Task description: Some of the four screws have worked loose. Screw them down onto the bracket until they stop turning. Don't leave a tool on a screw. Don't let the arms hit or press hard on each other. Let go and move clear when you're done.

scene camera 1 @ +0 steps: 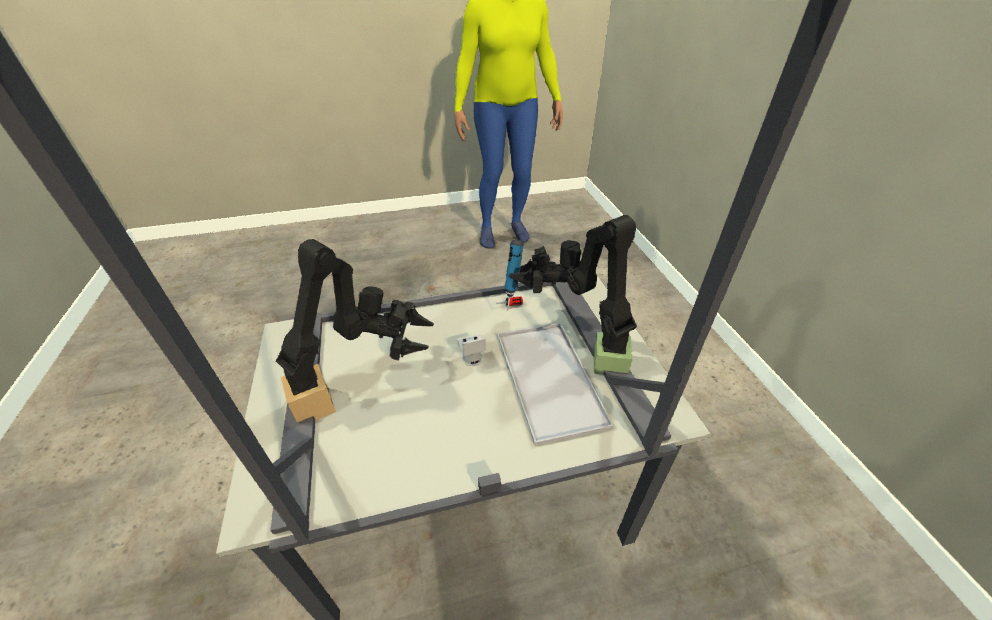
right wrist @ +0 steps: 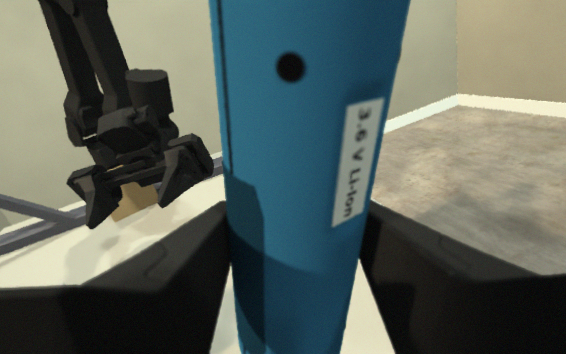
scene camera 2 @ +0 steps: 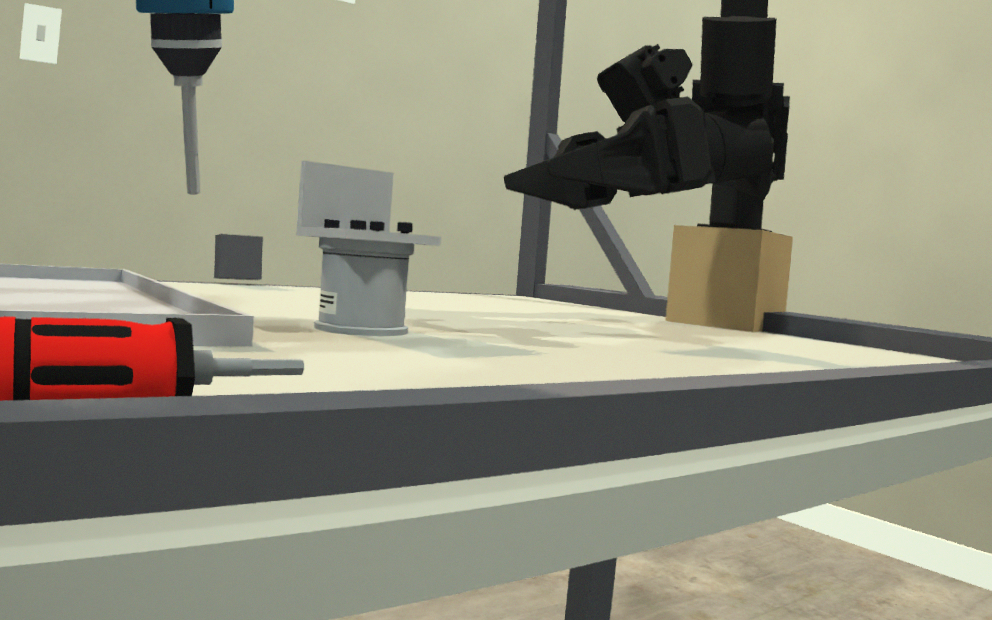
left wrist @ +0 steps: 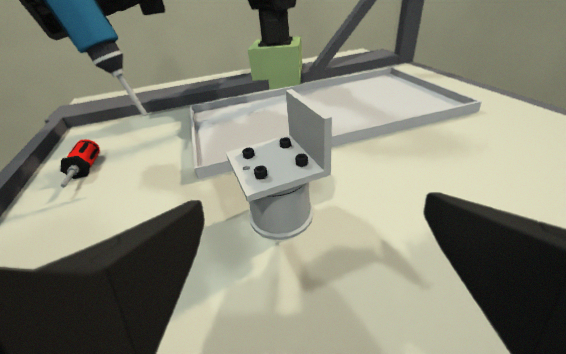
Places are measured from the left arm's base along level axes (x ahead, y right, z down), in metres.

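Pixels of known places: left gripper, fingertip midpoint: (scene camera 1: 431, 335) (right wrist: 124, 216) (scene camera 2: 525, 175) (left wrist: 312, 207); right gripper, fingertip midpoint: (scene camera 1: 509, 273) (right wrist: 292, 211); left arm's base, link origin: (scene camera 1: 303, 382) (right wrist: 113, 164); right arm's base, link origin: (scene camera 1: 614, 345) (left wrist: 275, 42).
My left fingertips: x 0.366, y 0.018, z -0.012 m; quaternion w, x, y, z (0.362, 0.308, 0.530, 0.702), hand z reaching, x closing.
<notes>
For each thing: its middle in the pictures, then the offset to it from my left fingertips. "*": a spot on its surface instead.
- pale grey bracket, body centre: (scene camera 2: 369, 205) (left wrist: 272, 141) (scene camera 1: 471, 339) dx +0.110, dy +0.044, dz +0.033 m
- round grey base, body centre: (scene camera 2: 364, 282) (left wrist: 278, 190) (scene camera 1: 472, 351) dx +0.110, dy +0.044, dz +0.085 m
- rightmost screw, surface spot: (scene camera 2: 404, 227) * dx +0.100, dy +0.020, dz +0.046 m
- blue electric screwdriver, body centre: (right wrist: 292, 255) (scene camera 1: 512, 276) dx +0.308, dy -0.047, dz -0.073 m
- red screwdriver, body centre: (scene camera 2: 156, 367) (left wrist: 77, 164) (scene camera 1: 509, 301) dx +0.345, dy -0.123, dz +0.102 m
- shallow tray, body centre: (scene camera 2: 12, 291) (left wrist: 320, 108) (scene camera 1: 549, 376) dx +0.273, dy +0.230, dz +0.109 m
- small grey block, body centre: (scene camera 2: 238, 257) (scene camera 1: 489, 484) dx -0.054, dy +0.448, dz +0.085 m
The pale grey bracket (scene camera 1: 472, 346) (scene camera 2: 343, 193) (left wrist: 312, 130) sits on a round grey base (scene camera 2: 363, 292) (left wrist: 280, 212). Four black screws stand in its flat plate: one screw (left wrist: 248, 153), a second (left wrist: 285, 142), a third (left wrist: 301, 160) and a fourth (left wrist: 260, 172). In scene camera 2 the rightmost screw (scene camera 2: 404, 227) seems slightly raised; exact heights are unclear. My left gripper (scene camera 1: 429, 334) (left wrist: 312, 207) (right wrist: 124, 216) is open and empty, left of the bracket. My right gripper (scene camera 1: 515, 276) (right wrist: 292, 211) is shut on the blue electric screwdriver (scene camera 1: 514, 263) (left wrist: 85, 25) (right wrist: 300, 150), held above the table's back, bit down.
A red screwdriver (scene camera 1: 515, 301) (scene camera 2: 80, 358) (left wrist: 82, 152) lies near the back edge, below the blue one. A shallow tray (scene camera 1: 517, 388) (left wrist: 400, 126) lies right of the bracket in scene camera 1. A small grey block (scene camera 1: 489, 482) (scene camera 2: 238, 256) is at the front edge.
</notes>
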